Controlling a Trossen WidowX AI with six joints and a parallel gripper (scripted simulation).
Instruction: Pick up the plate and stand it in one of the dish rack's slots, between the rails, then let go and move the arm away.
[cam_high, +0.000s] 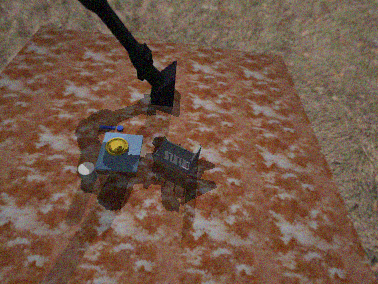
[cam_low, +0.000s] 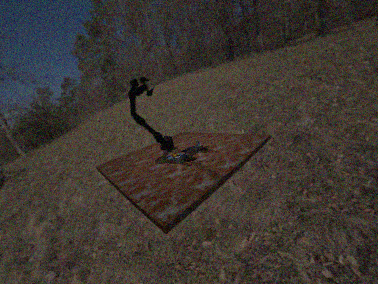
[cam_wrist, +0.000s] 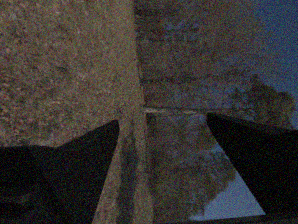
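Now: gripper tip 680 mm above the yellow plate, 320 mm short of it and 120 mm to the left of it. From my gripper tip the other things lie so: grey dish rack: 670 mm below, 320 mm ahead, 80 mm to the left; small blue spoon: 690 mm below, 220 mm ahead, 150 mm to the right; white cylindrical cup: 670 mm below, 430 mm ahead, 180 mm to the right.
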